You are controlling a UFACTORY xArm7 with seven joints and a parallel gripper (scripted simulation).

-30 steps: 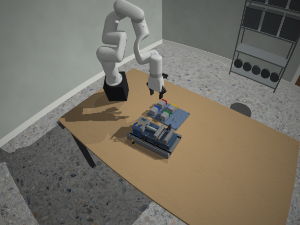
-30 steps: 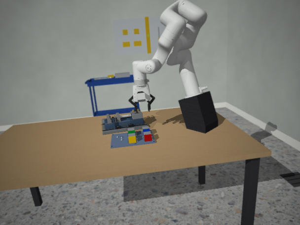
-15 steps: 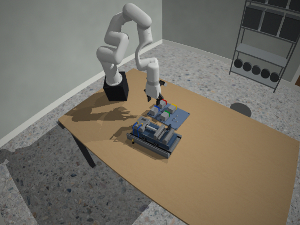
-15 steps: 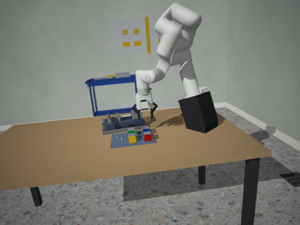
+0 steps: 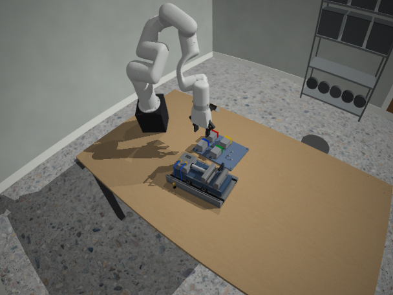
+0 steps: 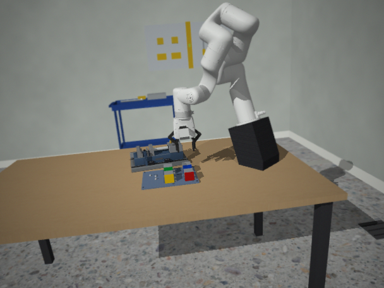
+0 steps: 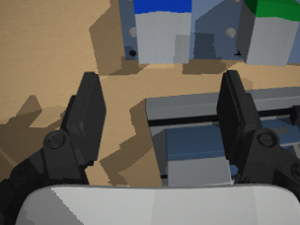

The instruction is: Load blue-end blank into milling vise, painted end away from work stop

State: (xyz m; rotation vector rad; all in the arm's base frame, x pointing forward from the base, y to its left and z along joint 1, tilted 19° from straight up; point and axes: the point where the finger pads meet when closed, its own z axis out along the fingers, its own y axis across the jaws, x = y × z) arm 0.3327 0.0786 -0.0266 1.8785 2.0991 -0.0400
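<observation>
Right now my hand is 10 cm above the blue-ended blank. The rest, counted from my hand: red-ended blank: 9 cm to the left, 10 cm below; then green-ended blank: 9 cm ahead, 1 cm to the left, 10 cm below; then blue infeed plate: 9 cm ahead, 6 cm to the left, 12 cm below.
</observation>
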